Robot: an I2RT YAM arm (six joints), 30 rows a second.
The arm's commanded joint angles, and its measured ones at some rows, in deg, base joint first. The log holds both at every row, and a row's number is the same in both.
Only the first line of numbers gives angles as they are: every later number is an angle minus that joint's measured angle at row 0.
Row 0, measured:
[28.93 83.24 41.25 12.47 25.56 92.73]
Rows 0 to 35, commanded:
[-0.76 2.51 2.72 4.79 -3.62 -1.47]
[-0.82 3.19 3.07 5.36 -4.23 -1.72]
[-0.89 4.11 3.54 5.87 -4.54 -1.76]
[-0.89 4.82 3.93 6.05 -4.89 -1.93]
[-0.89 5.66 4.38 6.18 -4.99 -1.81]
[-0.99 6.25 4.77 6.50 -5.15 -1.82]
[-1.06 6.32 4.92 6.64 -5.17 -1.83]
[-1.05 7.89 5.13 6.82 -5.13 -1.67]
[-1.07 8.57 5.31 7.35 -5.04 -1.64]
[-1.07 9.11 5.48 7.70 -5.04 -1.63]
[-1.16 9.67 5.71 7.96 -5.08 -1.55]
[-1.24 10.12 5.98 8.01 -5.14 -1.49]
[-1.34 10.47 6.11 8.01 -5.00 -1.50]
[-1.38 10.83 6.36 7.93 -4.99 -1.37]
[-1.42 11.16 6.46 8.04 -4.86 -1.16]
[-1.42 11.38 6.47 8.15 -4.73 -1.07]
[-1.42 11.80 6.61 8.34 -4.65 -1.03]
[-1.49 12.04 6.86 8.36 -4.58 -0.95]
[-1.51 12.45 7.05 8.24 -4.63 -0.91]
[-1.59 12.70 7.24 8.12 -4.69 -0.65]
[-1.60 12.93 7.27 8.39 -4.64 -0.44]
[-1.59 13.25 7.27 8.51 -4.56 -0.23]
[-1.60 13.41 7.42 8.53 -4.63 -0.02]
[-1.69 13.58 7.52 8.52 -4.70 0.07]
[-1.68 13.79 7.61 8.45 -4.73 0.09]
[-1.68 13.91 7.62 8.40 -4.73 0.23]
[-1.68 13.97 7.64 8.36 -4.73 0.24]
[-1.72 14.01 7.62 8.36 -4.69 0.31]
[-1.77 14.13 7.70 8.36 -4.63 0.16]
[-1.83 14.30 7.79 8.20 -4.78 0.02]
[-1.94 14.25 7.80 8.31 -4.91 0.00]
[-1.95 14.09 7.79 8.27 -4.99 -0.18]
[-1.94 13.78 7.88 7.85 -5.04 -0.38]
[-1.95 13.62 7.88 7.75 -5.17 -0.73]
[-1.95 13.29 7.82 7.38 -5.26 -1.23]
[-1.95 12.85 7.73 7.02 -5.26 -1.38]
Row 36, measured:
[-1.53 13.44 6.72 8.61 -5.27 0.00]
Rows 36 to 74, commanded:
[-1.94 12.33 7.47 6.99 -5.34 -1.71]
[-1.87 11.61 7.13 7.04 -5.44 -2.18]
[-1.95 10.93 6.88 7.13 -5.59 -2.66]
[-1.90 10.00 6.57 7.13 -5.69 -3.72]
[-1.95 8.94 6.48 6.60 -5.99 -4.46]
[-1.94 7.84 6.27 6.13 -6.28 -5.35]
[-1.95 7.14 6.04 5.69 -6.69 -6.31]
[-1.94 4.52 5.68 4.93 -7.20 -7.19]
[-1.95 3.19 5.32 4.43 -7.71 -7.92]
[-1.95 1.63 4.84 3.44 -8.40 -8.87]
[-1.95 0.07 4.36 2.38 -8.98 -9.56]
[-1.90 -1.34 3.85 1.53 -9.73 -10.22]
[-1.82 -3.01 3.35 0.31 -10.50 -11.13]
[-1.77 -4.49 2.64 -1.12 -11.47 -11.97]
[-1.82 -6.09 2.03 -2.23 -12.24 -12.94]
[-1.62 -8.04 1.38 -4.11 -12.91 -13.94]
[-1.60 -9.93 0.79 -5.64 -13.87 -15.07]
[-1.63 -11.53 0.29 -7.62 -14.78 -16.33]
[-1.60 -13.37 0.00 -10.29 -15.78 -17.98]
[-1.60 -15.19 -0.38 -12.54 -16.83 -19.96]
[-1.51 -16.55 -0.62 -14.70 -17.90 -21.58]
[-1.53 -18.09 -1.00 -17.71 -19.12 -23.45]
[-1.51 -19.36 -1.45 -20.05 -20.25 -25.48]
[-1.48 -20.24 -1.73 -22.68 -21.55 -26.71]
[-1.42 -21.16 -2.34 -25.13 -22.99 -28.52]
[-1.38 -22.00 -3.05 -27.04 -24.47 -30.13]
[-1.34 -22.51 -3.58 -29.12 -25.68 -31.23]
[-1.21 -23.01 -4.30 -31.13 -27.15 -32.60]
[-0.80 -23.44 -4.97 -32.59 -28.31 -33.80]
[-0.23 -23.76 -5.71 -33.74 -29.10 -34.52]
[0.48 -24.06 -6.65 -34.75 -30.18 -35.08]
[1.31 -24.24 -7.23 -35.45 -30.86 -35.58]
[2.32 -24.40 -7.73 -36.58 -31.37 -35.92]
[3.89 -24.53 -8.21 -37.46 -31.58 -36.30]
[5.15 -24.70 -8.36 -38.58 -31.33 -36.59]
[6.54 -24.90 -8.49 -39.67 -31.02 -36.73]
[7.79 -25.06 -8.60 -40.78 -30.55 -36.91]
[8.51 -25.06 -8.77 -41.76 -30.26 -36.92]
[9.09 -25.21 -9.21 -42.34 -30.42 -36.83]
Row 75, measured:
[7.41 -24.13 -8.83 -37.20 -29.81 -34.69]
